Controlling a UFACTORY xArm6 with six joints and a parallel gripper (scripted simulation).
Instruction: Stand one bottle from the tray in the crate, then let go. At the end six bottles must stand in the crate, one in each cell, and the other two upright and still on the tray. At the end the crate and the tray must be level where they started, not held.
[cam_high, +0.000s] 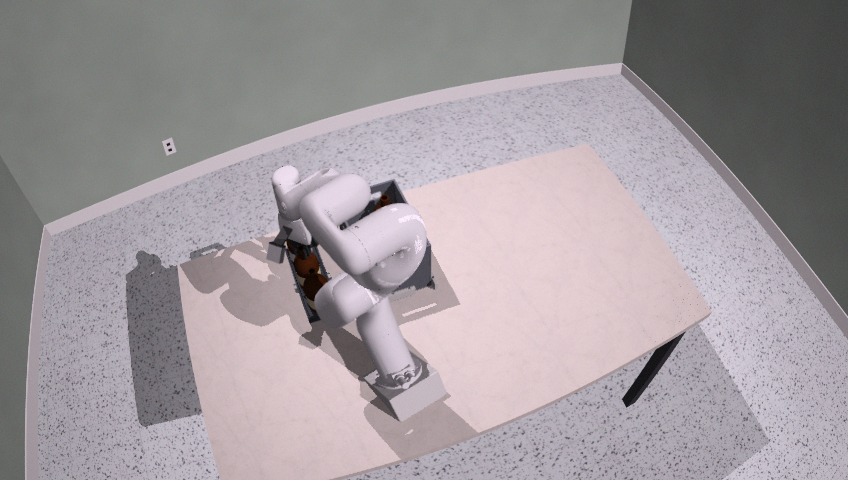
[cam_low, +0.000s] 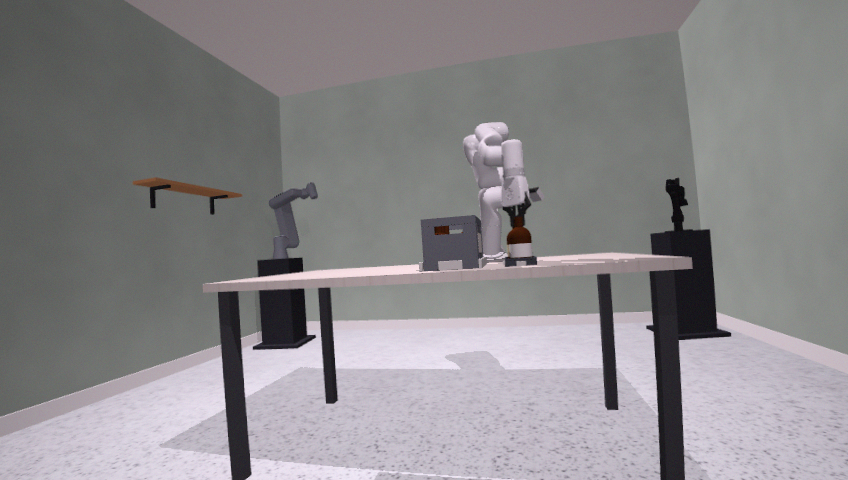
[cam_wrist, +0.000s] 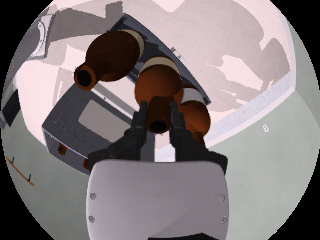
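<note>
The tray is 140 mm below my hand. Round my hand: grey crate 230 mm to the right, 70 mm below, 30 mm behind.
</note>
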